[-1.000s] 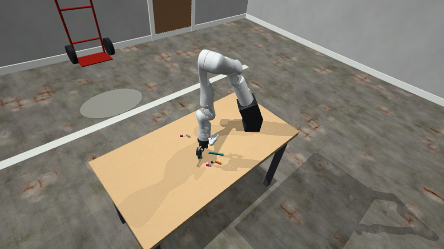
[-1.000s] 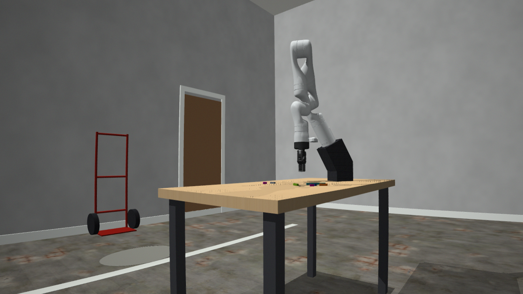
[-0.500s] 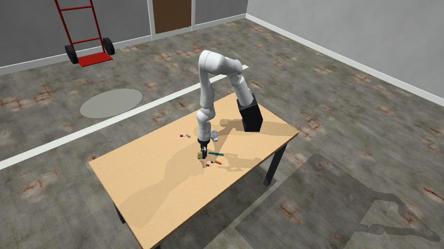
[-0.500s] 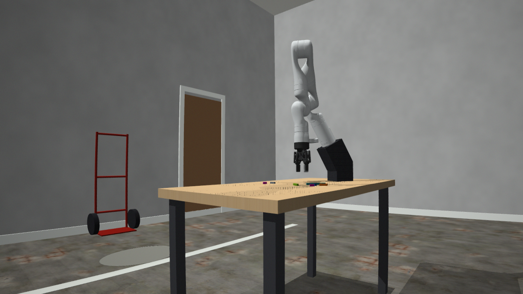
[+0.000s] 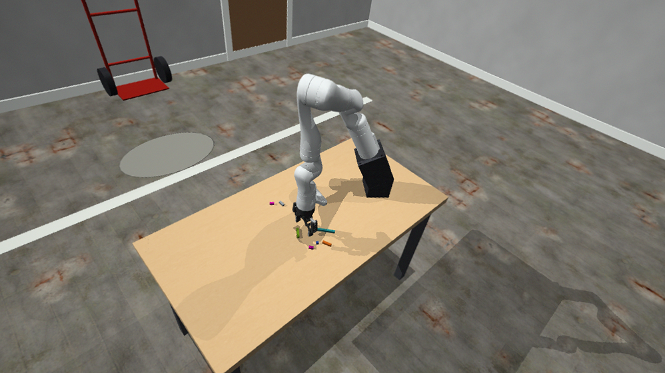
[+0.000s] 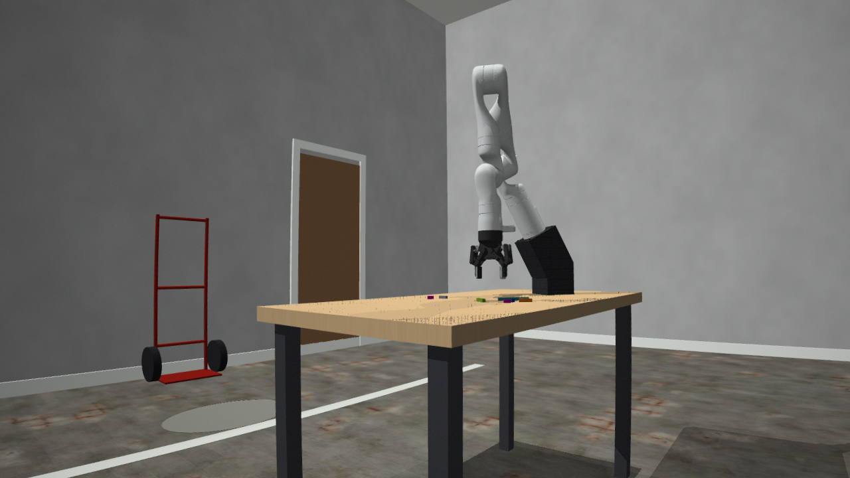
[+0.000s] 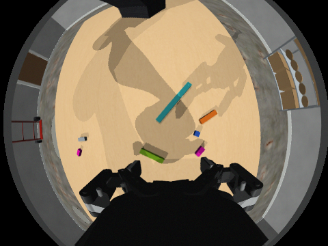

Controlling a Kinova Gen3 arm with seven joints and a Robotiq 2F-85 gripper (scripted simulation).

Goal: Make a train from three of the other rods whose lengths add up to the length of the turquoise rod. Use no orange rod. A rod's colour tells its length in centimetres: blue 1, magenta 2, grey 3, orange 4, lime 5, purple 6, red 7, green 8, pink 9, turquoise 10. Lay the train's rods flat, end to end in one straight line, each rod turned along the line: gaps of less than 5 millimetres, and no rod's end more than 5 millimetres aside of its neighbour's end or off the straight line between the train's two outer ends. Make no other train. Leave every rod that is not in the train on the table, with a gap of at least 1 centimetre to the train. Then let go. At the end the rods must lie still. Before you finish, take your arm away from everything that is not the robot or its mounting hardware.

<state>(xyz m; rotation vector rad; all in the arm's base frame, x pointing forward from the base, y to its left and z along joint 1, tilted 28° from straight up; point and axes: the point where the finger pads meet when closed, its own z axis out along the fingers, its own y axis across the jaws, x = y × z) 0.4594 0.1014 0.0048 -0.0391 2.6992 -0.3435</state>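
Right now the grey rod is 230 mm to the right of my hand, 70 mm below it and 40 mm behind it. Also, from my hand: turquoise rod: 100 mm behind, 70 mm below, 20 mm to the left; lime rod: 70 mm below, 40 mm to the right; blue rod: 70 mm below, 50 mm to the left, 40 mm behind.
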